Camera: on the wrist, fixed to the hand. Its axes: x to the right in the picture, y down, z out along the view.
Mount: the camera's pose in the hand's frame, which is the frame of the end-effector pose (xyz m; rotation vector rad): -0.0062 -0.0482 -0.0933 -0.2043 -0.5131 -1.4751
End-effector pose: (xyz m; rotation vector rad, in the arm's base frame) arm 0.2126 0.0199 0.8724 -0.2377 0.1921 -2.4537
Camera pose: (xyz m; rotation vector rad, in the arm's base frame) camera 0.1680 0.0684 0.7904 0.9167 -0.0048 2.1725
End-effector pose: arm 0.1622 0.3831 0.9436 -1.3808 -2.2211 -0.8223
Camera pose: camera 0.1238 0.3007 0.9966 -0.2476 2.4267 0.7984
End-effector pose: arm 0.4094 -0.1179 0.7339 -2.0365 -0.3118 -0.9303
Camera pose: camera 0.3333 -0.1615 0.7920 1.8800 2.1107 1.1238
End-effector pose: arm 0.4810 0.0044 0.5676 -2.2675 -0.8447 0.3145
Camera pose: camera 0.4935 -0.0216 0.6688 -1.1485 -2.5578 0.0824
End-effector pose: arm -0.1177 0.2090 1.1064 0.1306 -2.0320 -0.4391
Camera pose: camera -0.0380 0.1425 1.1234 1.5525 -2.0087 -1.6892
